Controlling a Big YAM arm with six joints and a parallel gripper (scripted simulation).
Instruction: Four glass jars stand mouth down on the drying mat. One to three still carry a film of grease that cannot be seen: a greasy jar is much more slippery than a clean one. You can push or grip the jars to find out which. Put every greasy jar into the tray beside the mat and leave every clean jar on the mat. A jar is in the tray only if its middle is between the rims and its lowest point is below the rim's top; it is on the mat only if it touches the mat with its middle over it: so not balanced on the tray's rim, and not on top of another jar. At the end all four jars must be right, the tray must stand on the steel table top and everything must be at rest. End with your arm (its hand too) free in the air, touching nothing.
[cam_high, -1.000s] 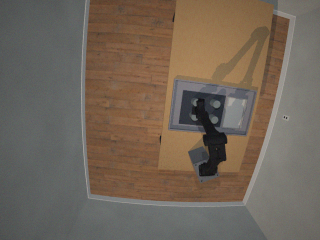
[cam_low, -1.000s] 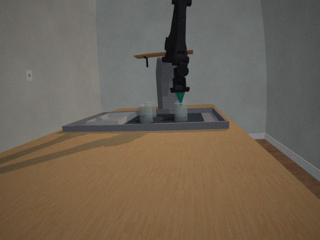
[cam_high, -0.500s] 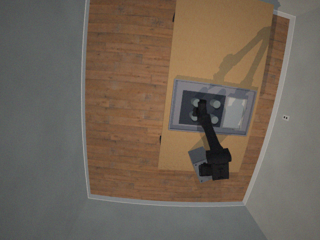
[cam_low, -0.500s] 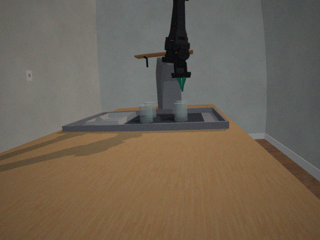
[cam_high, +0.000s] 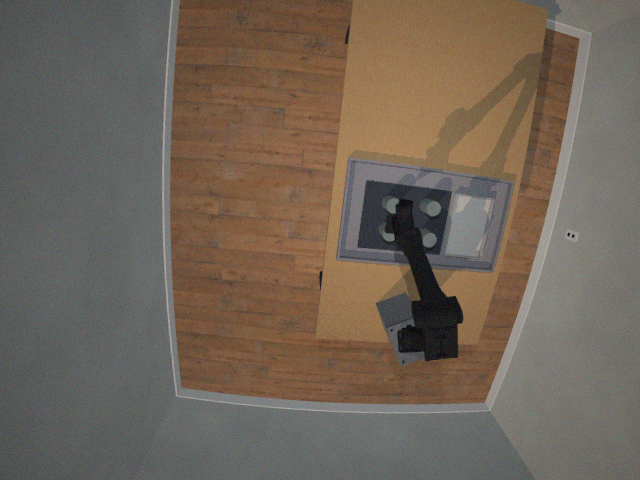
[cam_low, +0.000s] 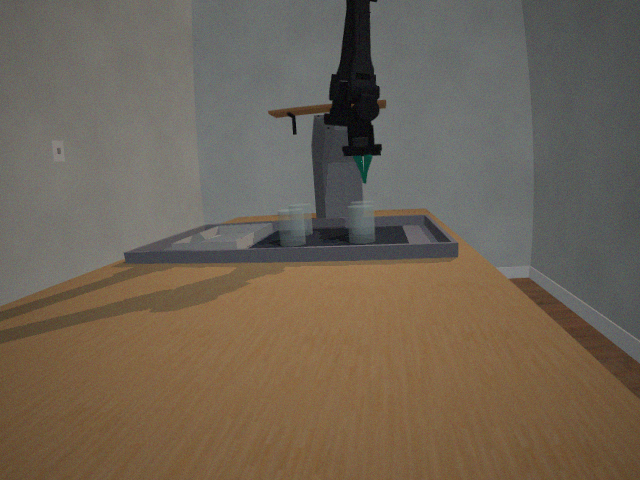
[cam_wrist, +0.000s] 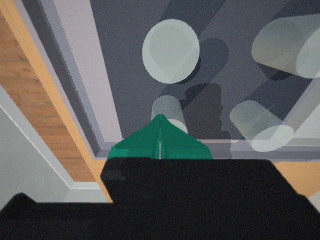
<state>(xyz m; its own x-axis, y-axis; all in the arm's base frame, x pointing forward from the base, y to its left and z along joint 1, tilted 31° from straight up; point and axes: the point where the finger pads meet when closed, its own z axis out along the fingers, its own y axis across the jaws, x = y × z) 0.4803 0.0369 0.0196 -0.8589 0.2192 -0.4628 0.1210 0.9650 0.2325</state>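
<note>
The rimmed steel table top lies 30 mm behind my hand, 200 mm to the right of it and 160 mm below it. The rest, counted from my hand: pale tray 70 mm behind, 410 mm to the right, 150 mm below; then dark drying mat 30 mm behind, 100 mm to the right, 160 mm below.
</note>
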